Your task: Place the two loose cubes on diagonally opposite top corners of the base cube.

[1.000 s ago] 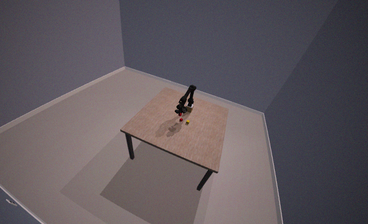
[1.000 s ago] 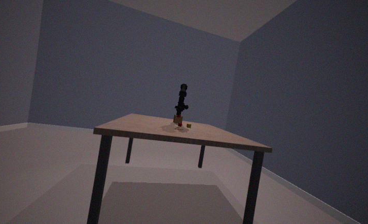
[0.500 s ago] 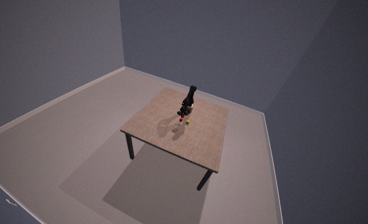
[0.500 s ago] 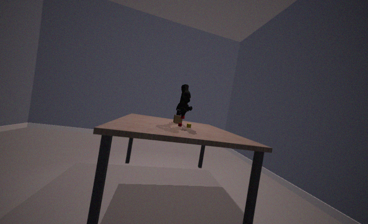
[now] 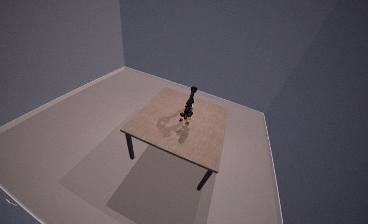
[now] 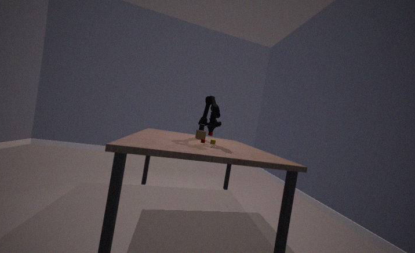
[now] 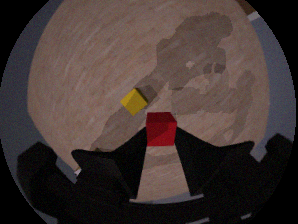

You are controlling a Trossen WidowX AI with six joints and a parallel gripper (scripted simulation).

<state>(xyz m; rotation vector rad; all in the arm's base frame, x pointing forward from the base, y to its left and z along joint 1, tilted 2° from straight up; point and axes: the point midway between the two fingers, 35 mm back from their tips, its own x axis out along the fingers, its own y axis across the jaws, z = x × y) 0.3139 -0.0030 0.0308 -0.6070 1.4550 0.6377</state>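
My gripper tip is 2 cm past the yellow cube, 5 cm to the right of it and 8 cm above it. From my gripper tip the other things lie so: red cube (3 cm behind, 6 cm to the right, 8 cm below).
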